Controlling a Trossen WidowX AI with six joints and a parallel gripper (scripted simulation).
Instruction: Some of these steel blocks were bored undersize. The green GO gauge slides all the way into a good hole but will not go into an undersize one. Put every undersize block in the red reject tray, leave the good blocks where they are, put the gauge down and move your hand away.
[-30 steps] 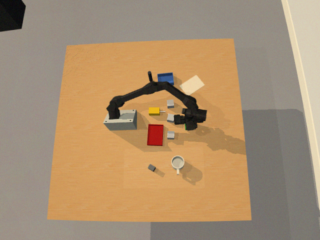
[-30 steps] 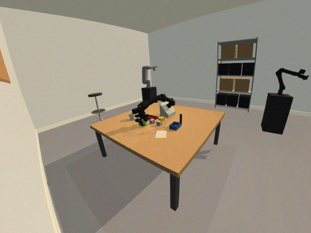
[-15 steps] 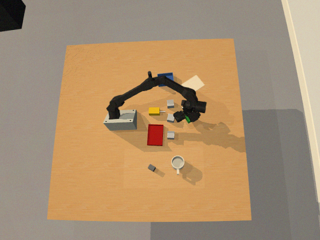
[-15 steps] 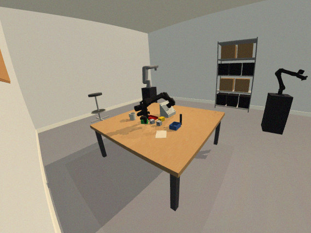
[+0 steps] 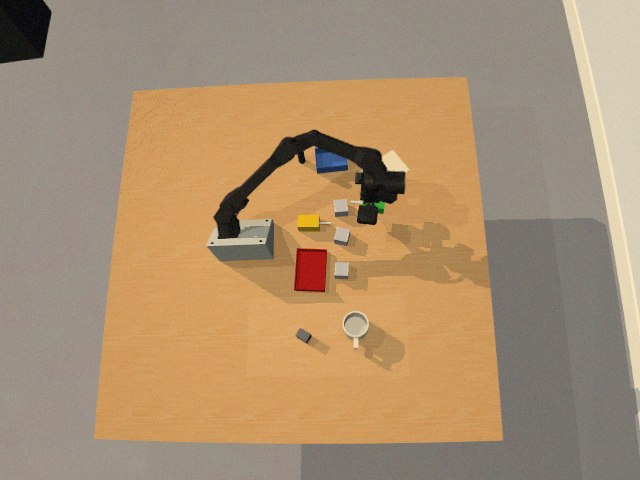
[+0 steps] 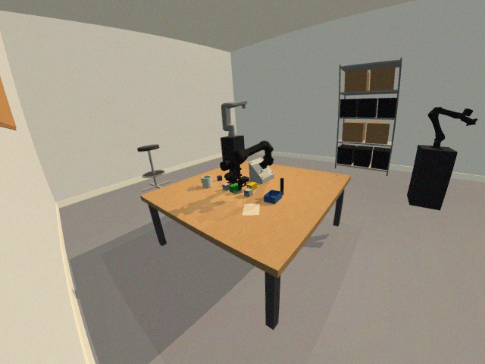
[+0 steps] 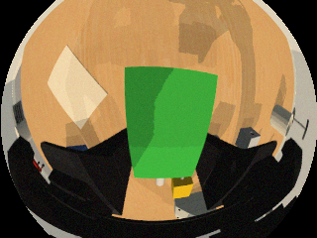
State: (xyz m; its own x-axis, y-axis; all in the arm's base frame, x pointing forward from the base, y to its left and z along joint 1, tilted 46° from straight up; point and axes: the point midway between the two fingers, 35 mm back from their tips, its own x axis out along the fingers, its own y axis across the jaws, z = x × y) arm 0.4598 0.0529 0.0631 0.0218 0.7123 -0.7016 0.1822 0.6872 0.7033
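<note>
Now: the steel block 200 mm to the right of my gripper tip, 100 mm behind it and 50 mm below it. Also, from my gripper tip: yellow gauge: 180 mm behind, 50 mm below, 30 mm to the right; green GO gauge: 20 mm above, 10 mm behind; paper sheet: 160 mm to the left, 80 mm below, 70 mm ahead.
</note>
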